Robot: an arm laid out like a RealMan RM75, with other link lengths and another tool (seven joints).
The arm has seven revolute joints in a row. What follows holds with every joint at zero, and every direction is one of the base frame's. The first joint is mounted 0.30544 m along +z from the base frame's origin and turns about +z. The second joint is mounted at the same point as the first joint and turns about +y. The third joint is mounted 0.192 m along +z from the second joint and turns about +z. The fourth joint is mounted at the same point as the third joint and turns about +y. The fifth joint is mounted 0.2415 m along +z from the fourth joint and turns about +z. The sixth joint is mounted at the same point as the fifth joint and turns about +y. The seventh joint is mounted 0.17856 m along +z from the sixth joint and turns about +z. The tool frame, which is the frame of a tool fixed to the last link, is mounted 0.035 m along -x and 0.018 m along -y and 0.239 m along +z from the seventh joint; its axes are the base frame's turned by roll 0.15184, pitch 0 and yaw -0.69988 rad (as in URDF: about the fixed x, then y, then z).
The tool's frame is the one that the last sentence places.
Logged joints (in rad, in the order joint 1, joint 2, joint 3, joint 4, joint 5, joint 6, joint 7), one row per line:
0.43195 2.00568 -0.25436 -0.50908 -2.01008 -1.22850 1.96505
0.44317 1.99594 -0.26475 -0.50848 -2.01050 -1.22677 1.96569
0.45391 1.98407 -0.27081 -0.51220 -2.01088 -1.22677 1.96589
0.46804 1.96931 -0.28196 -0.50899 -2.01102 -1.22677 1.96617
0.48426 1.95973 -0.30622 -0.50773 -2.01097 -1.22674 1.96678
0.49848 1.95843 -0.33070 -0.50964 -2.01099 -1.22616 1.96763
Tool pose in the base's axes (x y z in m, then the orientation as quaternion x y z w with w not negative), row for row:
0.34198 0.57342 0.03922 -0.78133 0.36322 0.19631 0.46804
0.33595 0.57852 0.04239 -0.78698 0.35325 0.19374 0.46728
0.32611 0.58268 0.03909 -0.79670 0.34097 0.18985 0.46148
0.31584 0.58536 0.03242 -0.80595 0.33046 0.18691 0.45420
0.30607 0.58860 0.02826 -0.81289 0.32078 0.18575 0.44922
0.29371 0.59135 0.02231 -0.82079 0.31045 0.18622 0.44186
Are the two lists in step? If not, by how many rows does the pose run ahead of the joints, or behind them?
The pose runs 2 rows ahead of the joints: the pose in row i belongs to the joints in row i + 2.
